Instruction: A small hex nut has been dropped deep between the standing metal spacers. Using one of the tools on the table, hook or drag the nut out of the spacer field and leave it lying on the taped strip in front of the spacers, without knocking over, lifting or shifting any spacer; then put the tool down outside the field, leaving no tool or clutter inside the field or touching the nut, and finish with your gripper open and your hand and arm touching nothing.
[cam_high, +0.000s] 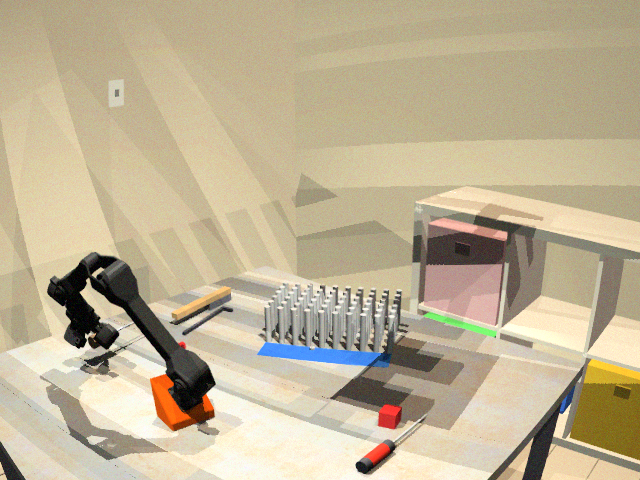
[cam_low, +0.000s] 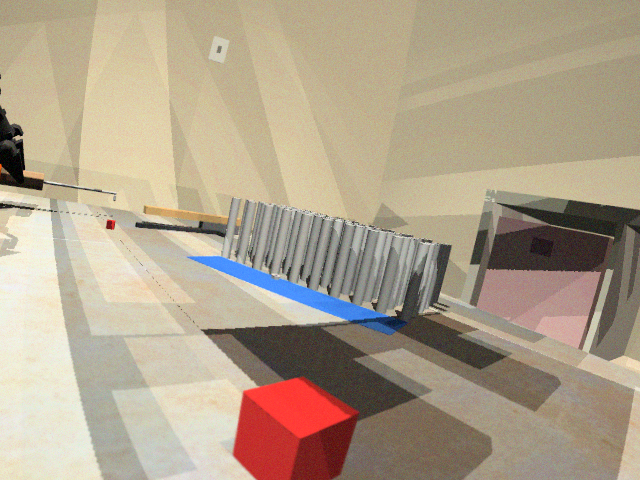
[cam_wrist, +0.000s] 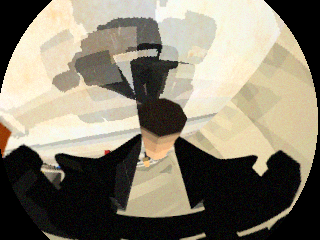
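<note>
Right now the hook tool is 10 cm ahead of my gripper tip, 2 cm to the left of it and 1 cm below it. Also, from my gripper tip: blue taped strip (46 cm ahead, 42 cm to the right, 6 cm below); then tiny red cube (21 cm ahead, 11 cm to the right, 5 cm below); then hex nut (47 cm ahead, 37 cm to the right, 6 cm below).
</note>
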